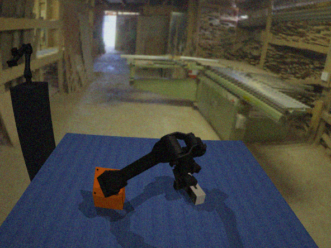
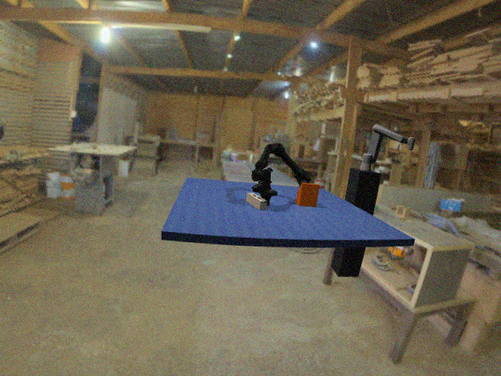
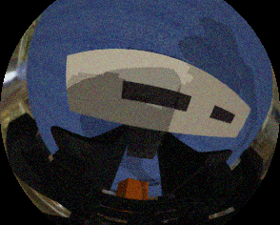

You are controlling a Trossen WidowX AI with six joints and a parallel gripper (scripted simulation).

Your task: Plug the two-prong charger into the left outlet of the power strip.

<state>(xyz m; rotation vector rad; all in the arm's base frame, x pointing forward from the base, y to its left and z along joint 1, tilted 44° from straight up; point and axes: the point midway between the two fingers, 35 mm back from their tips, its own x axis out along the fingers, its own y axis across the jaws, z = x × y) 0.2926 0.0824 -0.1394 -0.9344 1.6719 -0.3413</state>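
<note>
Right now my gripper tip is 20 mm short of the black two-prong charger, 10 mm to the right of it and 10 mm below it.
</note>
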